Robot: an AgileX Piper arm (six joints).
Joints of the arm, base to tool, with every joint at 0 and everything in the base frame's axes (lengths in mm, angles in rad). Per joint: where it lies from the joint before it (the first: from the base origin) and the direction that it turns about. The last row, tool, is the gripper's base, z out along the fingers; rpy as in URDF.
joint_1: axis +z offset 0 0 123
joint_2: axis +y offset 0 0 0
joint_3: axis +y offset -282.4 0 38.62
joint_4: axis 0.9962 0 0.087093 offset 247.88 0 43.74
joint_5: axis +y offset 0 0 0
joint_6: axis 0.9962 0 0.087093 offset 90.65 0 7.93
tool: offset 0 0 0 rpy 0 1.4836 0
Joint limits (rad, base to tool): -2.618..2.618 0..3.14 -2.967..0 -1.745..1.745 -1.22..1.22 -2.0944..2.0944
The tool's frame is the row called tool.
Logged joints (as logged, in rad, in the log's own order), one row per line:
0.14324, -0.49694, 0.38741, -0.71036, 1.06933, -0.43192
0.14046, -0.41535, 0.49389, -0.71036, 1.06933, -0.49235
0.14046, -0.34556, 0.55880, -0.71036, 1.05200, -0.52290
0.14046, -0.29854, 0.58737, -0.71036, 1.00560, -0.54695
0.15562, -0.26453, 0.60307, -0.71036, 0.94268, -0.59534
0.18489, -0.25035, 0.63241, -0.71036, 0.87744, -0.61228
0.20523, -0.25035, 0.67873, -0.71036, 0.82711, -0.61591
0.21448, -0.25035, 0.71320, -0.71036, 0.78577, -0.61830
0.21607, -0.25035, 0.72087, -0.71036, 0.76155, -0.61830
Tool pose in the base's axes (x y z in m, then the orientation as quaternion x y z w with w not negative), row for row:
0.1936, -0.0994, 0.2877, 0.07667, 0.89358, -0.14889, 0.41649
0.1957, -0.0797, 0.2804, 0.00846, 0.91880, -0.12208, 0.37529
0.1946, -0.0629, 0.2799, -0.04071, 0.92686, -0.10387, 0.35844
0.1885, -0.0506, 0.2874, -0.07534, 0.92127, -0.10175, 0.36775
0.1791, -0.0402, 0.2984, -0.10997, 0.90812, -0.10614, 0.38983
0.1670, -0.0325, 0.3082, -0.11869, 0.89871, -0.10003, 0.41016
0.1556, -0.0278, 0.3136, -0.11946, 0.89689, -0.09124, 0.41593
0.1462, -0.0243, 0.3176, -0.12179, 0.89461, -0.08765, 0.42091
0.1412, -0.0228, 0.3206, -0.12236, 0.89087, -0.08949, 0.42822
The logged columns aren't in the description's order. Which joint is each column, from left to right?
Columns, left to right: joint_4, joint_1, joint_5, joint_3, joint_2, joint_6.
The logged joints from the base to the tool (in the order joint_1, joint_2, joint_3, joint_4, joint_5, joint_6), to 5 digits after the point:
-0.49694, 1.06933, -0.71036, 0.14324, 0.38741, -0.43192
-0.41535, 1.06933, -0.71036, 0.14046, 0.49389, -0.49235
-0.34556, 1.05200, -0.71036, 0.14046, 0.55880, -0.52290
-0.29854, 1.00560, -0.71036, 0.14046, 0.58737, -0.54695
-0.26453, 0.94268, -0.71036, 0.15562, 0.60307, -0.59534
-0.25035, 0.87744, -0.71036, 0.18489, 0.63241, -0.61228
-0.25035, 0.82711, -0.71036, 0.20523, 0.67873, -0.61591
-0.25035, 0.78577, -0.71036, 0.21448, 0.71320, -0.61830
-0.25035, 0.76155, -0.71036, 0.21607, 0.72087, -0.61830

